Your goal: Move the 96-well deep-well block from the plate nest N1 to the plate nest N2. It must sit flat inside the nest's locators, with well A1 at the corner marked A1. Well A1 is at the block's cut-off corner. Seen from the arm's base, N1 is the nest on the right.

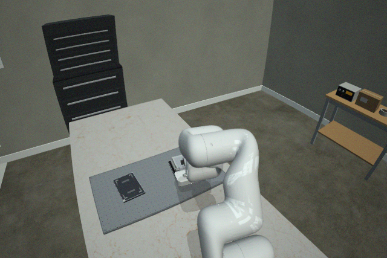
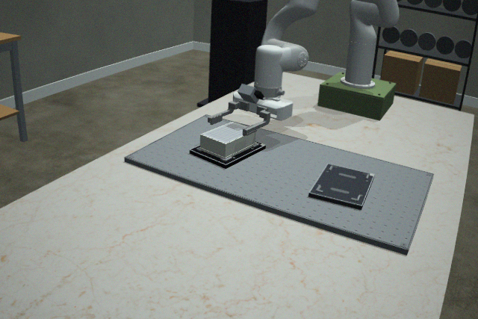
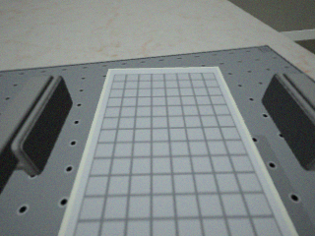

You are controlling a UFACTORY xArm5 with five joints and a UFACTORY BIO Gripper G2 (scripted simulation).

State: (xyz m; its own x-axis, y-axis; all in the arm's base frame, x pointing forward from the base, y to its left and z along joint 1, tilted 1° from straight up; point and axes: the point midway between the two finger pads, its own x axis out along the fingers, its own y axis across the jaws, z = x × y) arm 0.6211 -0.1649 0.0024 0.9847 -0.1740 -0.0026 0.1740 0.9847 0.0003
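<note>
The white 96-well deep-well block is 10 mm ahead of my hand and 40 mm below it. The rest, counted from my hand: plate nest N2: 30 mm ahead, 310 mm to the left, 70 mm below; black plate nest N1: 10 mm ahead, 70 mm below.
</note>
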